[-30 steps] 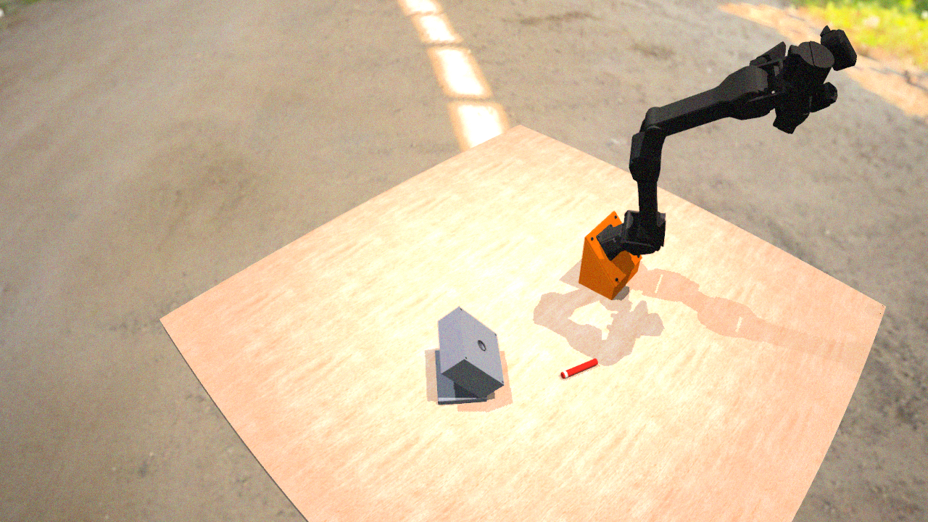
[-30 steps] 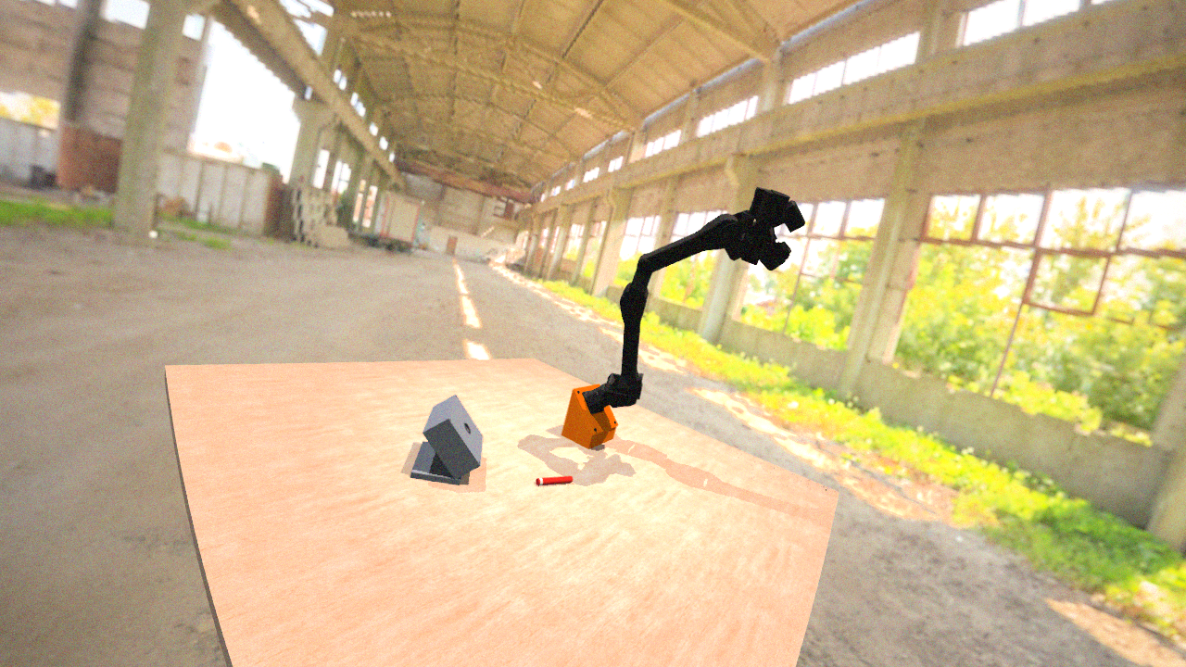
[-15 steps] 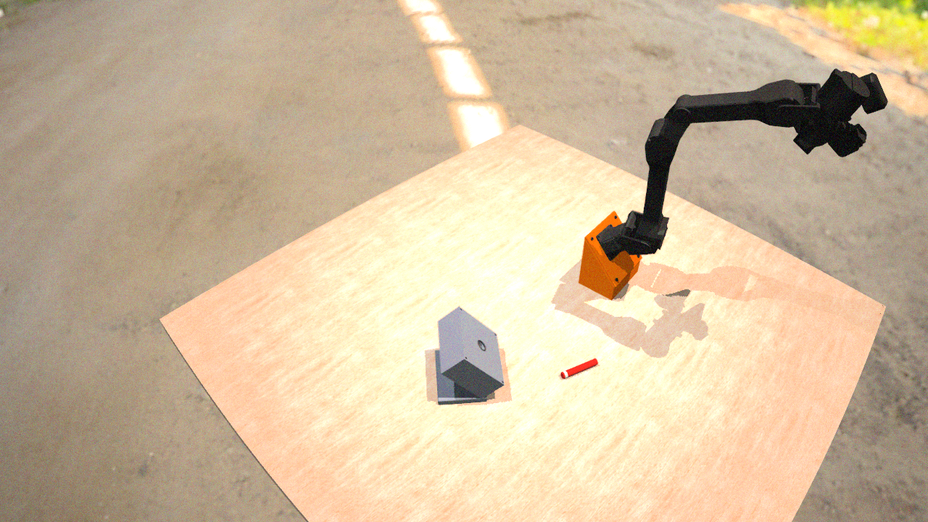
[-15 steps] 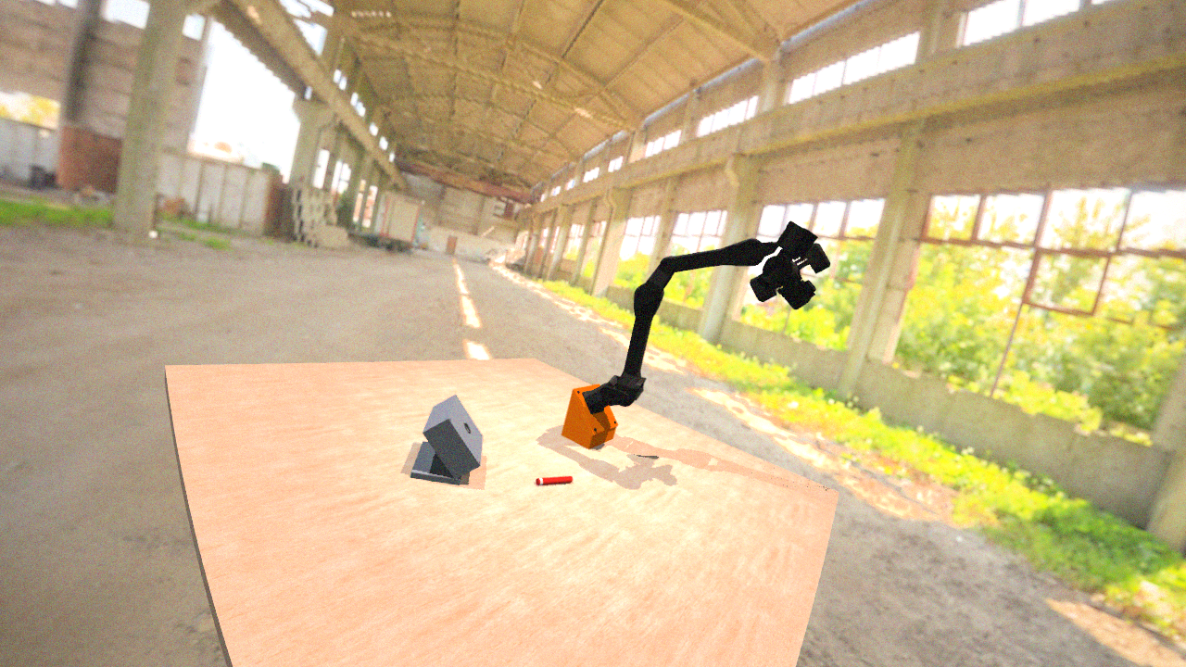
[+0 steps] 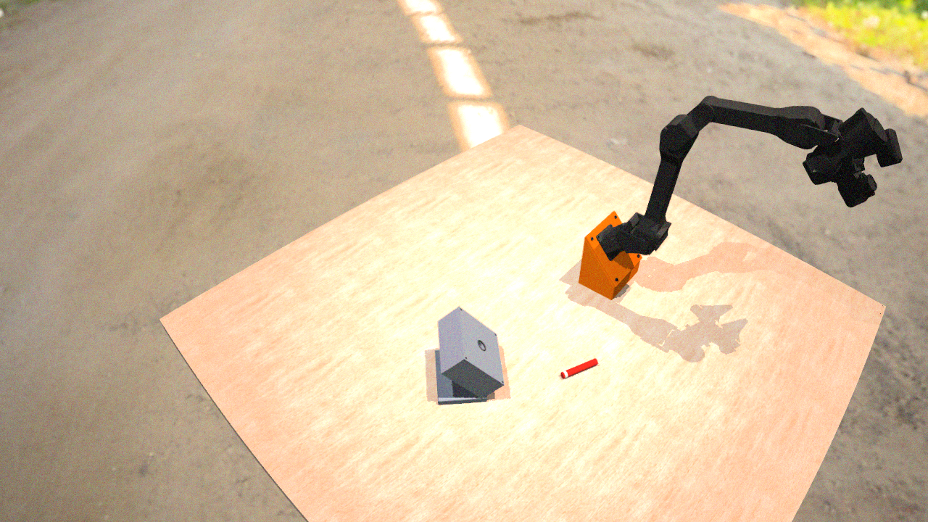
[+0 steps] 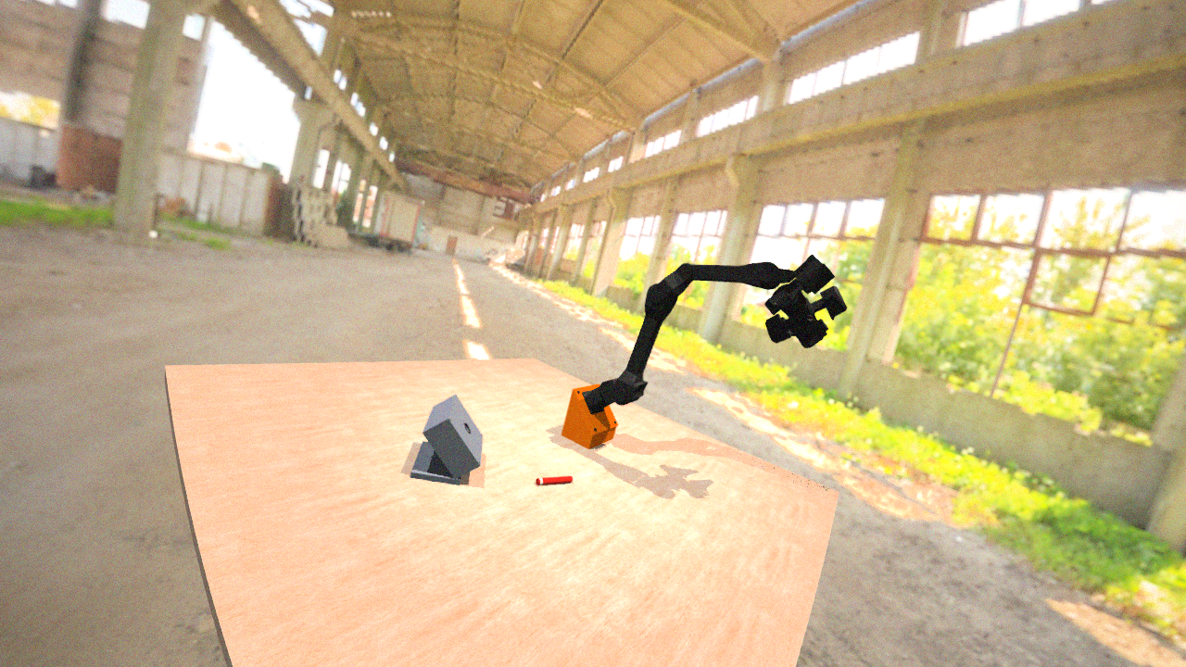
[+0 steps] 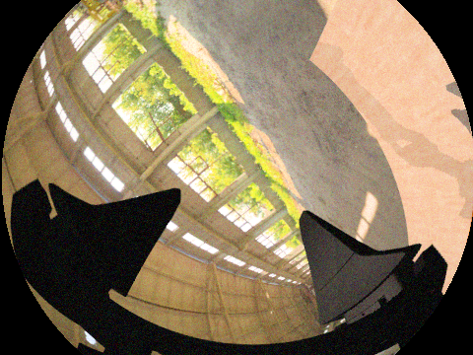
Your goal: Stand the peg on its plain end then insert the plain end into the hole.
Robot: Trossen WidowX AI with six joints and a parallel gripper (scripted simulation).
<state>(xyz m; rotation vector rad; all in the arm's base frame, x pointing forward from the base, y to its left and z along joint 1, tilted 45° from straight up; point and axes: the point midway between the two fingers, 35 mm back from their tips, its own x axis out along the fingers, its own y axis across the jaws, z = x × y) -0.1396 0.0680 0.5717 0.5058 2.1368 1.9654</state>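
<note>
Right now my gripper tip is 46 cm short of the red peg, 36 cm to the left of it and 44 cm above it. Round my gripper tip: grey sloped panel: 60 cm ahead, 51 cm to the right, 38 cm below.
</note>
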